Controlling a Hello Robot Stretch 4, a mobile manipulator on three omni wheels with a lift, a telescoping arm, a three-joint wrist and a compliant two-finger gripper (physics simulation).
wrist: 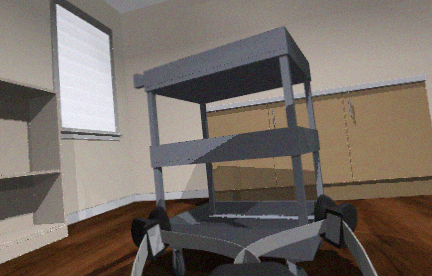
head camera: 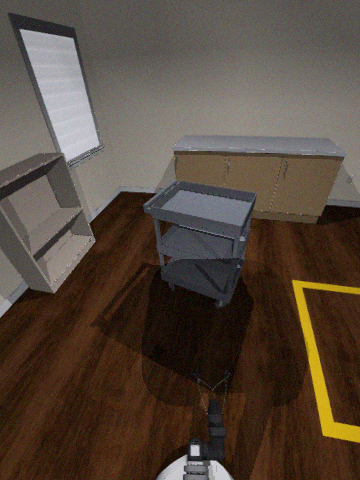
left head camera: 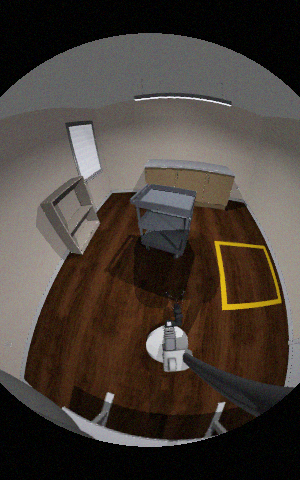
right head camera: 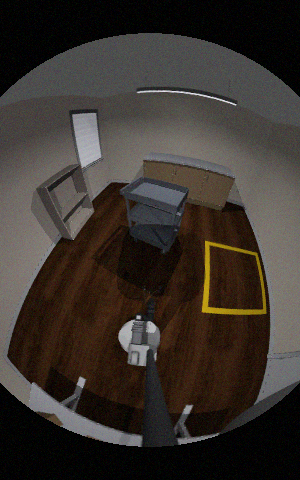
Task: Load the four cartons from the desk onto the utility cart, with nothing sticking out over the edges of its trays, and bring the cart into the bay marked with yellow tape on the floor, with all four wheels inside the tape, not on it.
Note:
I see my gripper, a tan cabinet and a shelf unit.

